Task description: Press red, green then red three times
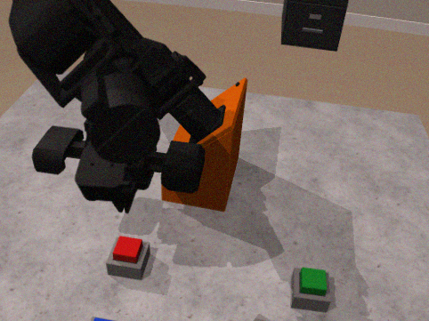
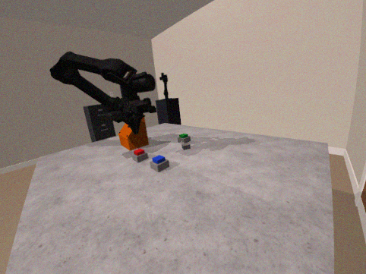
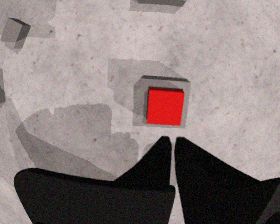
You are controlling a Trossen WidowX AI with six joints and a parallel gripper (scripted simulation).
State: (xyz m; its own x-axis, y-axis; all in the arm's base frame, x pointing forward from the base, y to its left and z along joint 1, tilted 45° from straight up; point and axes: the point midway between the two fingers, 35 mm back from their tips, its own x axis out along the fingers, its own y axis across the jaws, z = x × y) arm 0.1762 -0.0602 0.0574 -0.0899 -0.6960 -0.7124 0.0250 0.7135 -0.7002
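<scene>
Now: gripper tip 25 cm to the right of the green button, 8 cm above it and 1 cm short of it. The rest, counted from my gripper tip: blue button 13 cm ahead, 8 cm below; small grey block 19 cm to the left, 10 cm below, 8 cm ahead; red button 8 cm below.
</scene>
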